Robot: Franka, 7 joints.
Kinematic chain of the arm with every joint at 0, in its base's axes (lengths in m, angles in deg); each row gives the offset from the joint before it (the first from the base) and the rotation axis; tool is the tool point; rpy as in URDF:
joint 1: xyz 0 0 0.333 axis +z
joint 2: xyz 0 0 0 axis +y
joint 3: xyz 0 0 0.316 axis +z
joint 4: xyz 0.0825 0 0 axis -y
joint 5: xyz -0.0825 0 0.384 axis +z
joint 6: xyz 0 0 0 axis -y
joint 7: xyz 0.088 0 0 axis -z
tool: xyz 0 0 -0.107 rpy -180 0 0
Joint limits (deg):
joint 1: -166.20..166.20
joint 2: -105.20..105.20
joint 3: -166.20..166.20
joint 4: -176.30..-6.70
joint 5: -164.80..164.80
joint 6: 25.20..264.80
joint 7: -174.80..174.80
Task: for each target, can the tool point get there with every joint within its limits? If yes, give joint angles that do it. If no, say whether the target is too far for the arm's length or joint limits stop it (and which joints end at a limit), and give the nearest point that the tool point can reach.
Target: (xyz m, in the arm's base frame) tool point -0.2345 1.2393 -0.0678
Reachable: no: too far | nearest point -0.1520 0.8034 0.0732 | short by 0.466 m
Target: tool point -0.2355 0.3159 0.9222
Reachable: yes | joints -27.71 -18.65 95.36 -22.46 73.26 43.69 -79.19
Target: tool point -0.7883 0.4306 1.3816
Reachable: no: too far | nearest point -0.4898 0.2675 0.9845 | short by 0.523 m
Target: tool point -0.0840 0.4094 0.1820
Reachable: yes | joints 17.55 -86.04 114.35 -155.26 22.97 183.64 17.60
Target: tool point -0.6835 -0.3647 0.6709
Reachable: yes | joints -135.26 79.18 -119.79 -34.84 69.95 166.41 3.55
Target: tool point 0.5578 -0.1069 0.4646
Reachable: yes | joints 38.53 20.49 -69.84 -110.26 92.36 66.18 127.80
